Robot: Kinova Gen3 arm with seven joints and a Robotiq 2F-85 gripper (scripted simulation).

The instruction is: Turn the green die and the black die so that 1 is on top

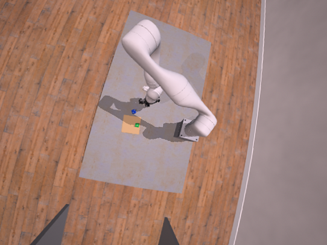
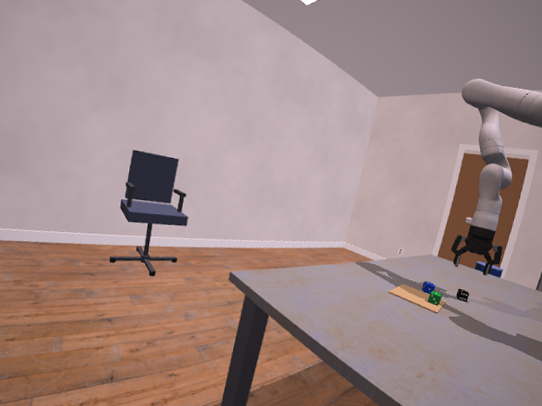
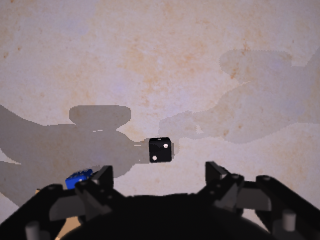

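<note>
Right now my hand is 90 mm above the black die. The rest, counted from my hand: blue die: 100 mm to the left, 90 mm below, 80 mm ahead; tan mat: 200 mm to the left, 110 mm below, 50 mm ahead; green die: 190 mm to the left, 90 mm below, 10 mm ahead.
</note>
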